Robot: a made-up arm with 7 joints. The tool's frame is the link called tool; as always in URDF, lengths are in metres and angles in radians. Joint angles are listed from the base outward. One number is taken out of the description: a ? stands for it. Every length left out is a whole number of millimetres.
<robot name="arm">
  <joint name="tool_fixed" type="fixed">
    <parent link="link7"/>
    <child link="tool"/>
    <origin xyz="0 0 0" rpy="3.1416 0 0"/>
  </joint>
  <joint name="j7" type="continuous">
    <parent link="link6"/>
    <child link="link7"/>
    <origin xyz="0.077 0 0" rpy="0 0 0"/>
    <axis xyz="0 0 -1"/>
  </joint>
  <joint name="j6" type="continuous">
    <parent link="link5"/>
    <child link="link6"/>
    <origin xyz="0 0 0" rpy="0 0 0"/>
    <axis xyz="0 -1 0"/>
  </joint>
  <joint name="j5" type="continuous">
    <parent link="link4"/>
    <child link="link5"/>
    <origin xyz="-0.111 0 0.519" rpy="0 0 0"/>
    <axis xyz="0 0 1"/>
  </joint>
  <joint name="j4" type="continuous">
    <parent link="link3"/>
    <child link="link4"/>
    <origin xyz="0.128 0 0" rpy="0 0 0"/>
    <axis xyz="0 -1 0"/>
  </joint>
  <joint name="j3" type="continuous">
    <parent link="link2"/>
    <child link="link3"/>
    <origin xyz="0 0 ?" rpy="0 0 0"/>
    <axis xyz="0 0 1"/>
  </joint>
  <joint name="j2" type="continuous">
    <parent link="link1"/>
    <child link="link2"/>
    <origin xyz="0 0 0" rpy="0 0 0"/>
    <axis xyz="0 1 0"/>
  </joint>
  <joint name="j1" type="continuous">
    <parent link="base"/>
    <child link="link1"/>
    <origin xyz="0 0 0.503" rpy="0 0 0"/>
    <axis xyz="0 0 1"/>
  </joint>
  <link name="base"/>
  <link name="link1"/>
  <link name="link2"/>
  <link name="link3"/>
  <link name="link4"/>
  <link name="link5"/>
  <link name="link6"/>
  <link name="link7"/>
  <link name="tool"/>
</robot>
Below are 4 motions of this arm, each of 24 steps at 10 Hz.
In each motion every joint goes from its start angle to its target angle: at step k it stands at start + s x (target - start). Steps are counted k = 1, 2, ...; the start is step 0. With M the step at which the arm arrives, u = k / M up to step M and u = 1 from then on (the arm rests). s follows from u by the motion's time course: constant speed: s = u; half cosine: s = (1 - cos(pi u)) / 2; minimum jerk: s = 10 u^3 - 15 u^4 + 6 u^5.
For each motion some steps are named. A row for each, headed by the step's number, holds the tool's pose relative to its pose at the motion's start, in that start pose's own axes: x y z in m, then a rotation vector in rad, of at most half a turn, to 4 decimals.
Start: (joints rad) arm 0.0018 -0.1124 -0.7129 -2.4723 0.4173 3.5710 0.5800
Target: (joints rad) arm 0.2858 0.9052 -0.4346 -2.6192 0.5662 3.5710 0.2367
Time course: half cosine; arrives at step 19
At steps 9, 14, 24:
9: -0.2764 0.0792 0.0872 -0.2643 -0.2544 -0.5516
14: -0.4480 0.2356 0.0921 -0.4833 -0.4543 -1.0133
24: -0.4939 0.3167 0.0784 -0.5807 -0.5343 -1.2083

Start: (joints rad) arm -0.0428 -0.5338 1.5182 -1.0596 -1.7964 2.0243 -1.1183
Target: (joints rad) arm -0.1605 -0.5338 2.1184 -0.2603 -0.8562 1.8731 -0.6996
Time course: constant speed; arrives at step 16
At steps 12, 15, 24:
12: -0.3491 0.0219 -0.0867 0.2043 0.7108 1.1587
15: -0.4234 -0.0181 -0.0823 0.2767 0.9479 1.4029
24: -0.4454 -0.0346 -0.0783 0.3029 1.0320 1.4785

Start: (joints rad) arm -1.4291 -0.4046 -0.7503 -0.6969 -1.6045 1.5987 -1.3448
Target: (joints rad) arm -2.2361 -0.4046 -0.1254 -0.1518 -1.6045 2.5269 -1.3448
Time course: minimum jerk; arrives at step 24
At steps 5, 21, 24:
5: -0.0365 -0.0009 -0.0164 -0.0678 -0.0032 0.0481
21: -0.3887 -0.1855 -0.3403 -1.1496 -0.2888 0.5104
24: -0.3913 -0.1907 -0.3462 -1.1695 -0.2969 0.5143

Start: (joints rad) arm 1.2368 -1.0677 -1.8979 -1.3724 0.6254 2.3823 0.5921
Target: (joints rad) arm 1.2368 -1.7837 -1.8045 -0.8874 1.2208 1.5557 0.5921
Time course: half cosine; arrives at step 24
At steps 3, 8, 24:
3: 0.0164 0.0056 -0.0043 0.0182 -0.0394 0.0317
8: 0.1063 0.0454 -0.0273 0.1367 -0.2620 0.1880
24: 0.3845 0.3011 -0.1050 0.7802 -0.9689 0.4036

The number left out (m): 0.492
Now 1 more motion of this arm.
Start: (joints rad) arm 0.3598 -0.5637 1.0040 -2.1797 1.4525 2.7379 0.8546
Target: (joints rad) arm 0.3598 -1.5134 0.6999 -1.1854 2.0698 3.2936 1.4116
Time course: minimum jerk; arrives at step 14
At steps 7, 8, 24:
7: -0.3678 0.0139 -0.2974 0.8412 -0.3522 0.0340
8: -0.4630 0.0920 -0.3724 0.9847 -0.5377 0.0274
24: -0.6480 0.4501 -0.5146 1.1122 -1.1652 -0.0403

